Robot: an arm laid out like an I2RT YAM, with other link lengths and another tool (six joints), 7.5 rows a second.
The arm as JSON. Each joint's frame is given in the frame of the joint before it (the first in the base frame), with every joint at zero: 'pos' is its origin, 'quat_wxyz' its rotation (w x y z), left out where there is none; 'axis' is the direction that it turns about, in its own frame. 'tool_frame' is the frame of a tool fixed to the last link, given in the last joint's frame.
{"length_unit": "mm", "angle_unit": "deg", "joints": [
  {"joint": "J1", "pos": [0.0, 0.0, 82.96], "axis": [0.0, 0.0, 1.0]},
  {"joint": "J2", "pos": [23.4, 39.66, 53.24], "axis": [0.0, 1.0, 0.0]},
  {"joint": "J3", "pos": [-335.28, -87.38, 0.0], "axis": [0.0, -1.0, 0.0]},
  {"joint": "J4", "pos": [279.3, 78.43, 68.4], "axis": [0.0, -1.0, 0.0]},
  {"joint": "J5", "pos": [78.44, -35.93, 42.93], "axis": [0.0, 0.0, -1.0]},
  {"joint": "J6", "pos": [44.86, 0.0, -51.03], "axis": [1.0, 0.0, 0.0]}
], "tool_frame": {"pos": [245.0, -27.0, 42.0], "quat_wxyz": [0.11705, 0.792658, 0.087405, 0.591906]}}
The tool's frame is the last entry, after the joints.
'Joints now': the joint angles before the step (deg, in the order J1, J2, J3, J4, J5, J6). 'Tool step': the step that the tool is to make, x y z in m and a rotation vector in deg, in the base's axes. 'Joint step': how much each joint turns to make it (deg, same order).
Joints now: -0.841 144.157 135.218 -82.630 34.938 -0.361
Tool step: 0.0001 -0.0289 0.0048 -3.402 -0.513 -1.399
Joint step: -1.511 0.684 -0.058 1.378 3.388 -0.047
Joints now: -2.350 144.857 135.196 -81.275 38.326 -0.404
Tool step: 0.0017 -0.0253 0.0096 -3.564 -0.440 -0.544
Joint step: -1.207 0.337 -0.027 1.527 3.541 -0.837
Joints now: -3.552 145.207 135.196 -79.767 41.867 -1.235
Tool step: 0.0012 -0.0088 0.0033 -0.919 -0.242 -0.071
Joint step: -0.550 0.008 -0.027 0.782 0.896 -0.661
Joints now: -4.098 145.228 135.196 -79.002 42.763 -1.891
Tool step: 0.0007 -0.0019 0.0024 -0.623 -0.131 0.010
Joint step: 0.021 -0.013 -0.033 0.195 0.612 0.000
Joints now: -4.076 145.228 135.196 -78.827 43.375 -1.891
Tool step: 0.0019 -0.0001 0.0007 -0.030 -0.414 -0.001
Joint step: 0.004 -0.007 0.065 0.338 0.001 0.006
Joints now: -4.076 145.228 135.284 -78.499 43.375 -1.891
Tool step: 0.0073 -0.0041 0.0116 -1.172 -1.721 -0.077
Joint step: -0.005 -0.011 1.205 0.558 1.049 0.038
